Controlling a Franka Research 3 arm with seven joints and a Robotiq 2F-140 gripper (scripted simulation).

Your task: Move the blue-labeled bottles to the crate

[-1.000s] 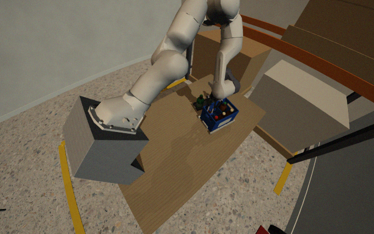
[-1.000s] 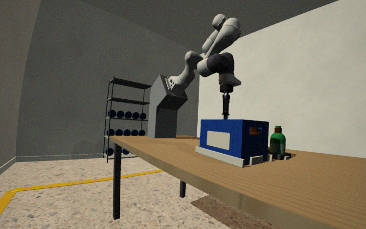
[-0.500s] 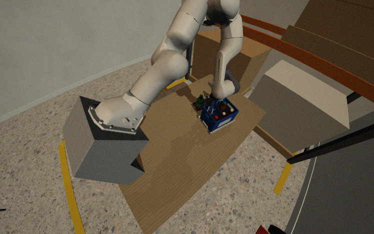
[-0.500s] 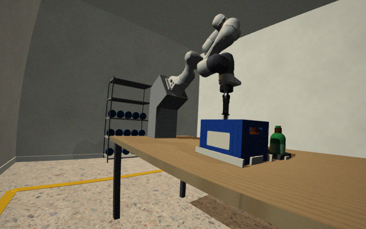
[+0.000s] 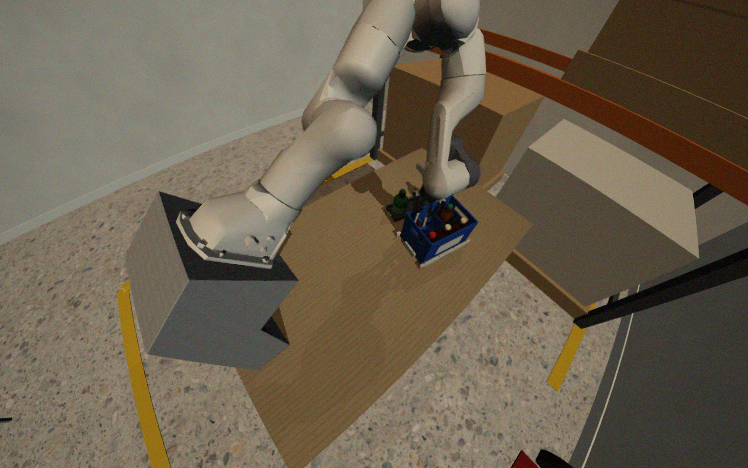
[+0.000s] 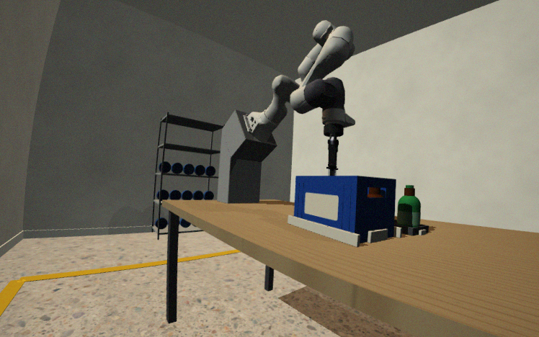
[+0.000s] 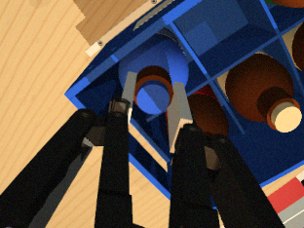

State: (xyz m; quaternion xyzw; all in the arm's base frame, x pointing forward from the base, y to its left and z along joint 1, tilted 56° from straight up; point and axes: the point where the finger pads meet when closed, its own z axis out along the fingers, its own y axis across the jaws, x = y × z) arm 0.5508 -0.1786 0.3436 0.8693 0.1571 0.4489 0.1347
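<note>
My gripper is now 9 cm above the blue-labeled bottle. Round my hand: dark tray: 18 cm ahead, 16 cm below, 11 cm to the left; crate: 9 cm below, 8 cm to the right, 6 cm ahead.
</note>
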